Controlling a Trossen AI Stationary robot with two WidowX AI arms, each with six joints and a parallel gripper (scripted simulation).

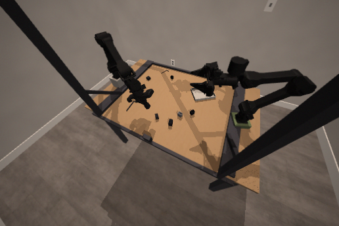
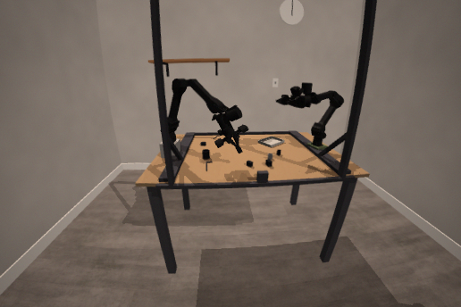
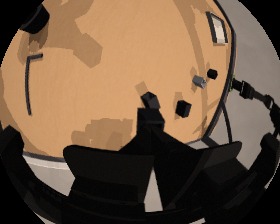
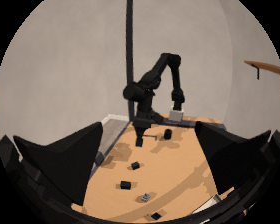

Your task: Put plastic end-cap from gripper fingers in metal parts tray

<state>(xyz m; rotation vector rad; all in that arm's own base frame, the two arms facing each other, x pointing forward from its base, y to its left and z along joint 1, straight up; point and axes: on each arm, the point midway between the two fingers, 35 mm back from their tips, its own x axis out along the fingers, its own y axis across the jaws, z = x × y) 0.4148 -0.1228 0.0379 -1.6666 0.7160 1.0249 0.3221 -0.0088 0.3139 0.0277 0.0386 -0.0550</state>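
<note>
Now: the plastic end-cap 20 mm to the right of my left hand and 30 mm below it. The rest, counted from my left hand: metal parts tray 340 mm ahead, 320 mm to the right, 130 mm below; cylinder 120 mm ahead, 170 mm to the left, 110 mm below.
The plastic end-cap lies 90 mm behind my right hand, 280 mm to the left of it and 240 mm below it. Round my right hand: metal parts tray (250 mm ahead, 20 mm to the right, 340 mm below); then cylinder (30 mm ahead, 460 mm to the left, 320 mm below).
</note>
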